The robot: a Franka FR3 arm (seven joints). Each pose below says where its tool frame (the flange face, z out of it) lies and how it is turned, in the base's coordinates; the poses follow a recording.
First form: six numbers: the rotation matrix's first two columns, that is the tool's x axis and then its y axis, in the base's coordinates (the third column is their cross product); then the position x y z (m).
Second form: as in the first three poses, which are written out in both.
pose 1, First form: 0.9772 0.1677 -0.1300 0.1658 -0.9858 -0.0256 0.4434 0.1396 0.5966
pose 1, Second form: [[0.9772 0.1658 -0.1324], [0.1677 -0.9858 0.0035], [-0.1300 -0.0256 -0.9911]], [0.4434 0.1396 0.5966]
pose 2, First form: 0.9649 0.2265 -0.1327 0.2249 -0.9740 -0.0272 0.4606 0.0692 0.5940
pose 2, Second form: [[0.9649 0.2249 -0.1354], [0.2265 -0.9740 -0.0036], [-0.1327 -0.0272 -0.9908]], [0.4606 0.0692 0.5940]
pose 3, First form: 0.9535 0.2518 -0.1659 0.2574 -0.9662 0.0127 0.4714 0.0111 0.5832
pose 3, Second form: [[0.9535 0.2574 -0.1571], [0.2518 -0.9662 -0.0548], [-0.1659 0.0127 -0.9861]], [0.4714 0.0111 0.5832]
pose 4, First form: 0.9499 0.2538 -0.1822 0.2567 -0.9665 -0.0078 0.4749 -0.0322 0.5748
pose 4, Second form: [[0.9499 0.2567 -0.1781], [0.2538 -0.9665 -0.0394], [-0.1822 -0.0078 -0.9832]], [0.4749 -0.0322 0.5748]
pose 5, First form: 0.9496 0.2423 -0.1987 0.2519 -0.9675 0.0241 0.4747 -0.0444 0.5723
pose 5, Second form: [[0.9496 0.2519 -0.1864], [0.2423 -0.9675 -0.0729], [-0.1987 0.0241 -0.9798]], [0.4747 -0.0444 0.5723]
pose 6, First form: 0.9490 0.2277 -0.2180 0.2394 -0.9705 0.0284 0.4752 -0.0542 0.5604
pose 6, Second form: [[0.9490 0.2394 -0.2051], [0.2277 -0.9705 -0.0791], [-0.2180 0.0284 -0.9755]], [0.4752 -0.0542 0.5604]
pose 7, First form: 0.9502 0.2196 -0.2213 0.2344 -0.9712 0.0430 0.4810 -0.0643 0.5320
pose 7, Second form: [[0.9502 0.2344 -0.2055], [0.2196 -0.9712 -0.0927], [-0.2213 0.0430 -0.9743]], [0.4810 -0.0643 0.5320]
